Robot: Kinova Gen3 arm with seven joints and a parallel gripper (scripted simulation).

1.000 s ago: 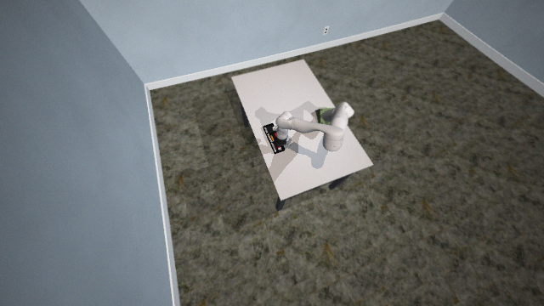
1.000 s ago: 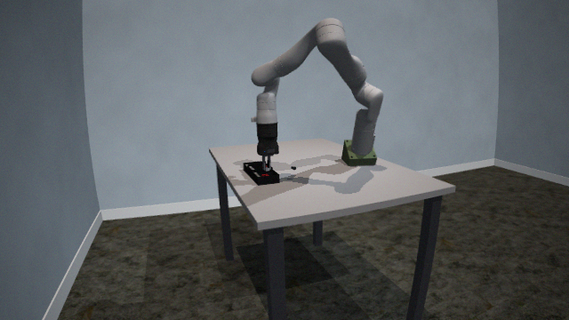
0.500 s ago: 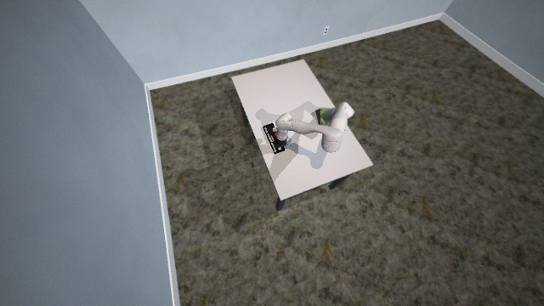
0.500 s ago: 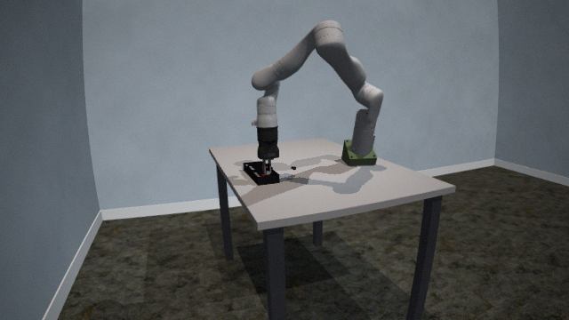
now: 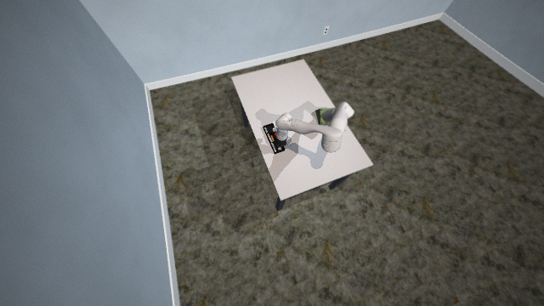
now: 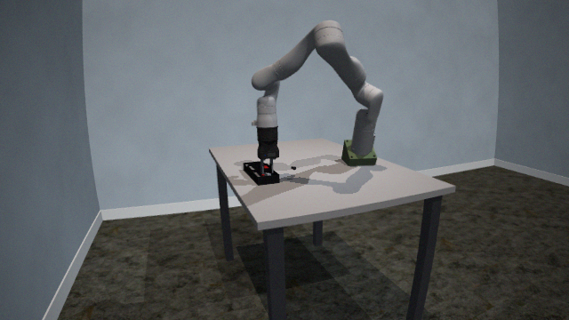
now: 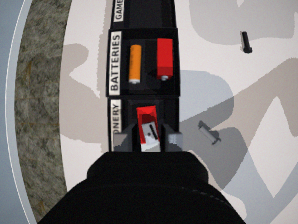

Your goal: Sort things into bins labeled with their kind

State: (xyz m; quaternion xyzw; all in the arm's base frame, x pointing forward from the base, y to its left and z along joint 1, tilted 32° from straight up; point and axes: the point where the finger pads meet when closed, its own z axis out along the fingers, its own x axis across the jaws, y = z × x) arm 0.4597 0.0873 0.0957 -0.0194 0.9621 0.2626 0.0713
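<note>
My hand is 20 mm above the grey-white piece. Round my hand: red block: 80 mm to the right, 30 mm below, 10 mm behind; then grey screw: 90 mm behind, 40 mm below, 10 mm to the left; then orange battery: 80 mm to the right, 40 mm below, 20 mm ahead.
</note>
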